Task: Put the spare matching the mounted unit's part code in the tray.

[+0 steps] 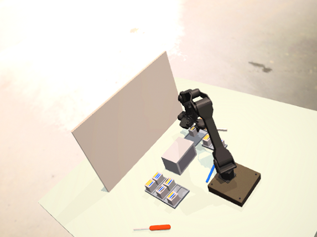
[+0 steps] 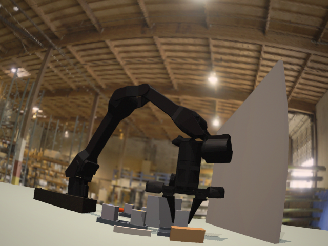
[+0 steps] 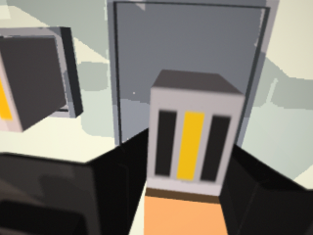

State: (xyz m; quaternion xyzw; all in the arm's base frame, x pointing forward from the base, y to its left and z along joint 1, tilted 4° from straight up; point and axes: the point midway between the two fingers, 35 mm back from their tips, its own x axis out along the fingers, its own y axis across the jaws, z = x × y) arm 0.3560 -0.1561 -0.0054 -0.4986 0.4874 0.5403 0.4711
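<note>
The grey tray is 10 mm to the left of my gripper tip and 30 mm below it. From my gripper tip the other things lie so: mounted unit 70 mm behind, 210 mm to the left, 20 mm above; then blue marker 250 mm behind, 160 mm to the left, 30 mm below; then orange block 20 mm ahead, 80 mm to the right, 20 mm below.
</note>
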